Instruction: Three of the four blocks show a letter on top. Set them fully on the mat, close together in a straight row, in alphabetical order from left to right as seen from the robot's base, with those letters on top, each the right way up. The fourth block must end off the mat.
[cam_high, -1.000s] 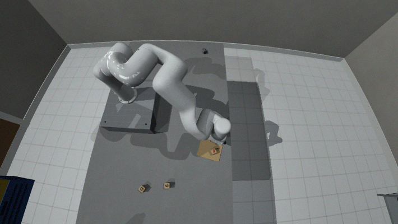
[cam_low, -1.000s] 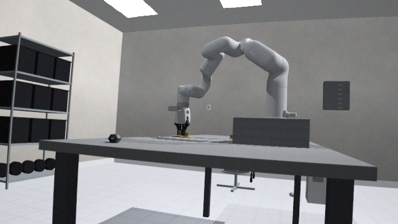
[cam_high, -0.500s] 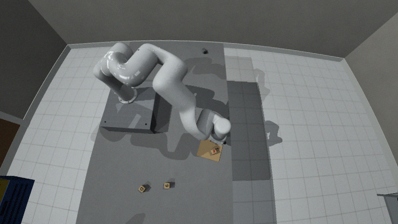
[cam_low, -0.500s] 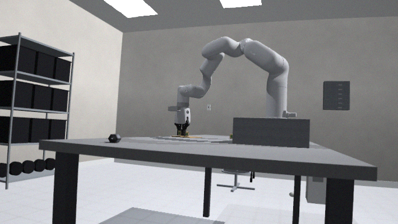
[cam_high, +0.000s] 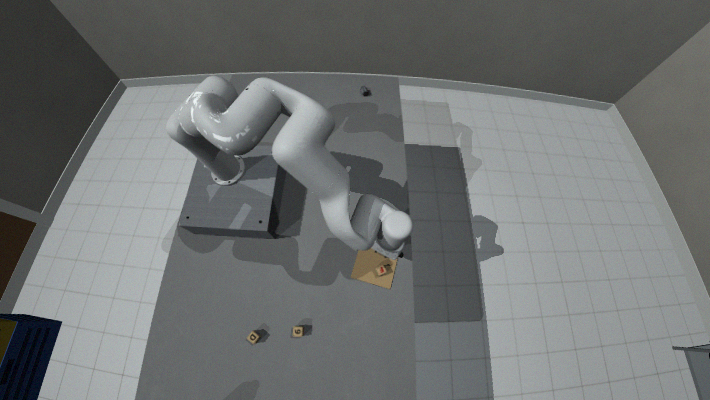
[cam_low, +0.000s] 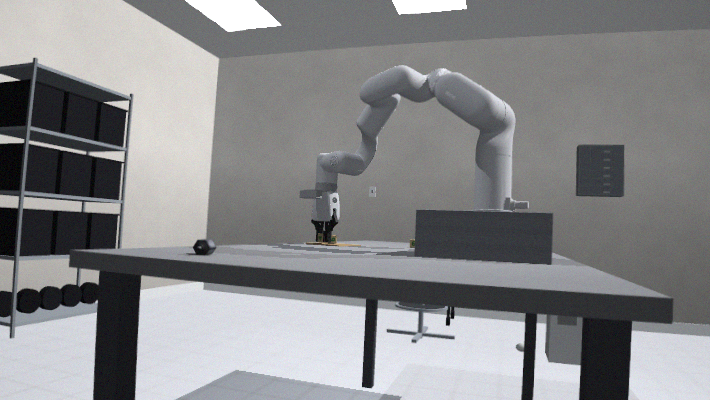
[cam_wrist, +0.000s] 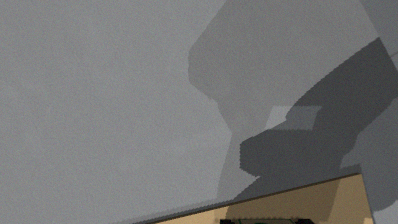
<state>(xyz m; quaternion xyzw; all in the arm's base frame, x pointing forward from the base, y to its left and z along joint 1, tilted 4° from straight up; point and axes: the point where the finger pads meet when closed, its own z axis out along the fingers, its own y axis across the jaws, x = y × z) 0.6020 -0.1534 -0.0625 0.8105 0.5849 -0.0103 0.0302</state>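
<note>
My hand is 50 mm to the left of the tan mat, 30 mm above it and 20 mm past it. Also, from my hand: black faceted object 770 mm to the left, 210 mm behind, 20 mm below.
</note>
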